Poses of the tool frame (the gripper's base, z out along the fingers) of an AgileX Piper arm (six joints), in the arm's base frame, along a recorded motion.
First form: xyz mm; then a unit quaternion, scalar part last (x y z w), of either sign.
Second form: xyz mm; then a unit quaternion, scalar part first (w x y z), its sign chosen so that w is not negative. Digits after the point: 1 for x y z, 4 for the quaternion.
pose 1, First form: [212.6 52.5 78.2 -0.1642 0.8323 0.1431 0.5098]
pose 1, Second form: [212.6 52.5 78.2 0.5098 -0.1642 0.8323 0.1431]
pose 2, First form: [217.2 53.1 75.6 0.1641 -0.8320 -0.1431 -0.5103]
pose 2, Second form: [217.2 53.1 75.6 0.5103 -0.1641 0.8320 0.1431]
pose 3, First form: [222.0 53.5 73.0 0.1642 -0.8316 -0.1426 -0.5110]
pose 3, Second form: [222.0 53.5 73.0 0.5110 -0.1642 0.8316 0.1426]
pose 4, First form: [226.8 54.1 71.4 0.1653 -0.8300 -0.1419 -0.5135]
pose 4, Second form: [226.8 54.1 71.4 0.5135 -0.1653 0.8300 0.1419]
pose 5, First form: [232.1 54.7 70.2 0.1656 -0.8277 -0.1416 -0.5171]
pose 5, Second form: [232.1 54.7 70.2 0.5171 -0.1656 0.8277 0.1416]
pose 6, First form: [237.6 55.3 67.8 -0.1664 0.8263 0.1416 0.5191]
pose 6, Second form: [237.6 55.3 67.8 0.5191 -0.1664 0.8263 0.1416]
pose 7, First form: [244.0 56.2 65.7 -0.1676 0.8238 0.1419 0.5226]
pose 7, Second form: [244.0 56.2 65.7 0.5226 -0.1676 0.8238 0.1419]
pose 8, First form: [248.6 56.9 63.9 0.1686 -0.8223 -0.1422 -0.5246]
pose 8, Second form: [248.6 56.9 63.9 0.5246 -0.1686 0.8223 0.1422]
